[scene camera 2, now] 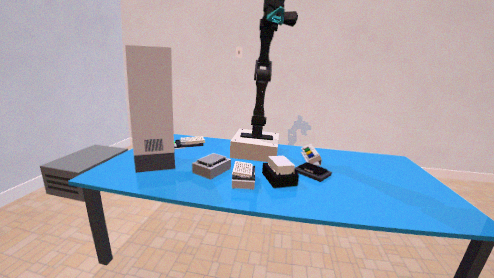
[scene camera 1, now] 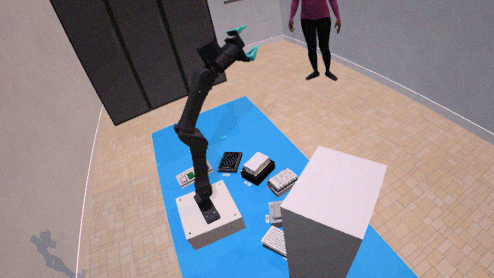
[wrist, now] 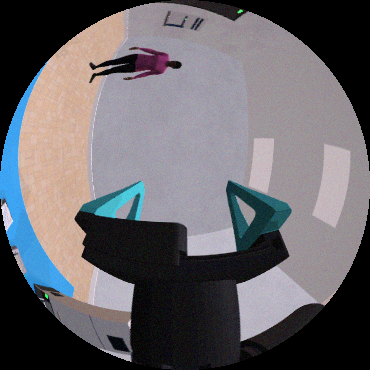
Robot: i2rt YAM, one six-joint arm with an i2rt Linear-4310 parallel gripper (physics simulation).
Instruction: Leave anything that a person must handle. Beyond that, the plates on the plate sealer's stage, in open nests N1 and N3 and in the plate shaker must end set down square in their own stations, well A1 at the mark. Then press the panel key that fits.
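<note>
My gripper point(scene camera 1: 250, 39) point(scene camera 2: 275, 16) point(wrist: 184, 184) is open and empty, high above the table. A black plate point(scene camera 1: 230, 161) point(scene camera 2: 315, 170) lies on a low black base. A white block-like plate point(scene camera 1: 257, 162) point(scene camera 2: 281, 164) sits on a black device. A white well plate point(scene camera 1: 283, 178) point(scene camera 2: 243, 169) sits on a pale device. A grey device point(scene camera 2: 212, 166) has a grey top. Another white well plate point(scene camera 1: 274, 239) point(scene camera 2: 192, 140) lies at the far end. The key panel point(scene camera 1: 184, 178) point(scene camera 2: 310, 154) is partly behind the arm in scene camera 1. Station labels, A1 marks and exact seating are too small to tell.
A tall pale cabinet point(scene camera 1: 334, 190) point(scene camera 2: 150, 100) stands on the blue table point(scene camera 1: 195, 260) point(scene camera 2: 390, 200) and hides part of the stations in scene camera 1. The arm stands on a white base block point(scene camera 1: 220, 220) point(scene camera 2: 254, 148). A person point(scene camera 1: 316, 30) point(wrist: 150, 63) stands on the floor beyond the table.
</note>
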